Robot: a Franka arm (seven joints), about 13 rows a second.
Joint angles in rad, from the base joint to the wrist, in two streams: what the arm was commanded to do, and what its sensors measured. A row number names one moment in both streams.
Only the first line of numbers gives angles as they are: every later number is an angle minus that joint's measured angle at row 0.
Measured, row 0: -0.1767 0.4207 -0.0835 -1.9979 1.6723 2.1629 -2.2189
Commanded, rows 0 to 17: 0.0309 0.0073 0.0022 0.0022 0.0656 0.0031 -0.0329; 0.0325 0.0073 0.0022 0.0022 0.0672 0.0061 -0.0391; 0.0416 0.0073 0.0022 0.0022 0.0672 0.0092 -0.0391; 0.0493 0.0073 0.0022 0.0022 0.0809 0.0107 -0.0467; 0.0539 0.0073 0.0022 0.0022 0.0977 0.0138 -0.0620; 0.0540 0.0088 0.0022 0.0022 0.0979 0.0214 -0.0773; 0.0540 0.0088 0.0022 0.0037 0.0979 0.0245 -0.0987; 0.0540 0.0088 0.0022 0.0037 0.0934 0.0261 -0.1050; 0.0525 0.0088 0.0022 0.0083 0.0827 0.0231 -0.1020; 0.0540 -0.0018 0.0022 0.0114 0.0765 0.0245 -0.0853; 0.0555 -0.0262 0.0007 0.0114 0.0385 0.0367 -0.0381; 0.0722 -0.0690 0.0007 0.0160 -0.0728 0.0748 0.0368; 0.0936 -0.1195 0.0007 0.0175 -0.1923 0.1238 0.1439; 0.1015 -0.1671 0.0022 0.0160 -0.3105 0.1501 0.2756; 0.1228 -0.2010 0.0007 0.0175 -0.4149 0.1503 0.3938; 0.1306 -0.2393 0.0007 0.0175 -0.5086 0.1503 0.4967; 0.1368 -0.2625 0.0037 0.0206 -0.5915 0.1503 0.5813; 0.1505 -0.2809 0.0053 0.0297 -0.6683 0.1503 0.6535
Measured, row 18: 0.1390 -0.2344 0.0009 0.0446 -0.5559 0.1363 0.5379
